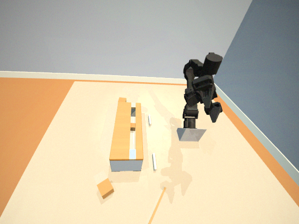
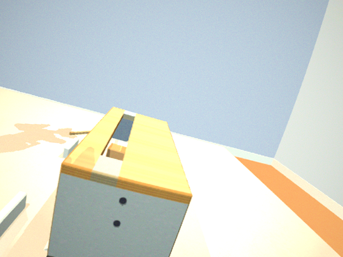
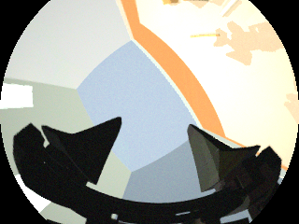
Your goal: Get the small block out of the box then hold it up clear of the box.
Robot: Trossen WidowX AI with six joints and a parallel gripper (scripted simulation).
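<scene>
The orange block is 240 mm ahead of my gripper tip, 200 mm to the right of it and 300 mm below it. Also, from my gripper tip: long box: 230 mm ahead, 180 mm to the right, 320 mm below; then thin orange stick: 140 mm ahead, 170 mm to the left, 380 mm below.
</scene>
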